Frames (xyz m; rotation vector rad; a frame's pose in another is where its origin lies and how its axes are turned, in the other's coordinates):
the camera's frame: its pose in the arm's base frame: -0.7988 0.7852 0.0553 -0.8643 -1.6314 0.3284
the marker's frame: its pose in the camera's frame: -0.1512 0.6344 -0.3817 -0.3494 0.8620 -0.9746
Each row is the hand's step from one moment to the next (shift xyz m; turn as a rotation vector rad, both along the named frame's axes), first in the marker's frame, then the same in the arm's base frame.
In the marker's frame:
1: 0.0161 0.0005 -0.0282 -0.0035 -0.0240 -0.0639
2: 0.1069 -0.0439 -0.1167 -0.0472 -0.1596 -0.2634
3: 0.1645 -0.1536 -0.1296 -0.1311 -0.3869 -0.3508
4: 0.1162 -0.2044 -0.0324 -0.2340 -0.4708 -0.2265
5: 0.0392 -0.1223 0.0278 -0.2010 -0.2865 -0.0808
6: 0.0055 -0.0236 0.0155 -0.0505 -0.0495 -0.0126
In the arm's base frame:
1: 0.0209 -0.0249 0.0008 0.0226 -0.0520 -0.0382
2: 0.0577 -0.1514 0.0271 0.0430 -0.2354 -0.1995
3: -0.0080 -0.2557 0.0449 -0.0835 -0.3873 -0.3646
4: -0.1158 -0.2039 0.0368 -0.2415 -0.3123 -0.4145
5: -0.1041 -0.0782 0.0180 -0.1922 -0.1262 -0.2759
6: -0.0269 -0.0079 0.0064 -0.0364 -0.0131 -0.0605

